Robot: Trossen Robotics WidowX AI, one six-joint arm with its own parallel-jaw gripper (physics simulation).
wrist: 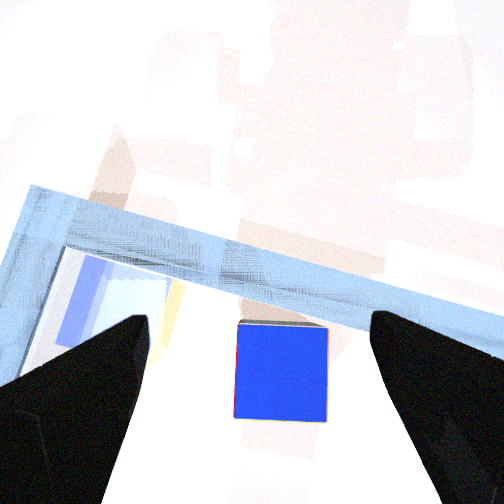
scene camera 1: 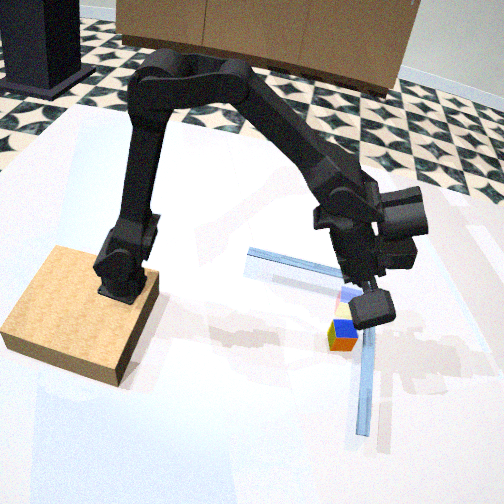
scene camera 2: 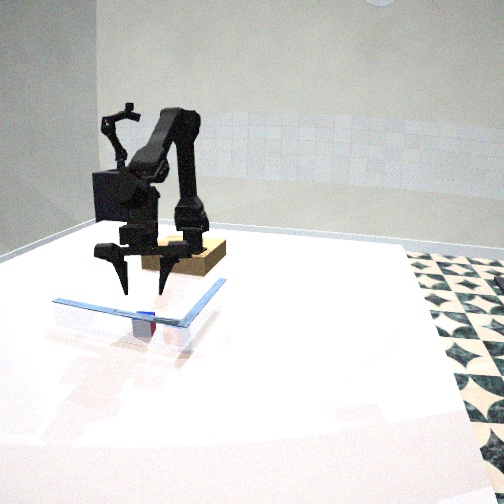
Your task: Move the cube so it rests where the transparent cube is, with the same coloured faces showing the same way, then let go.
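The cube rests on the white table, blue face up, with yellow and orange sides showing; it also shows in the wrist view and in scene camera 2. The transparent cube sits in the inside corner of the pale blue L-shaped strip, to the left of the cube; in scene camera 1 it is the pale shape just behind the cube. My gripper is open and empty, hovering above the cube with a finger on each side, as the wrist view and scene camera 2 show.
A wooden block carries the arm's base at the left. The L-shaped strip runs along the table close to the cube. A dark pillar and a wooden cabinet stand on the tiled floor beyond the table.
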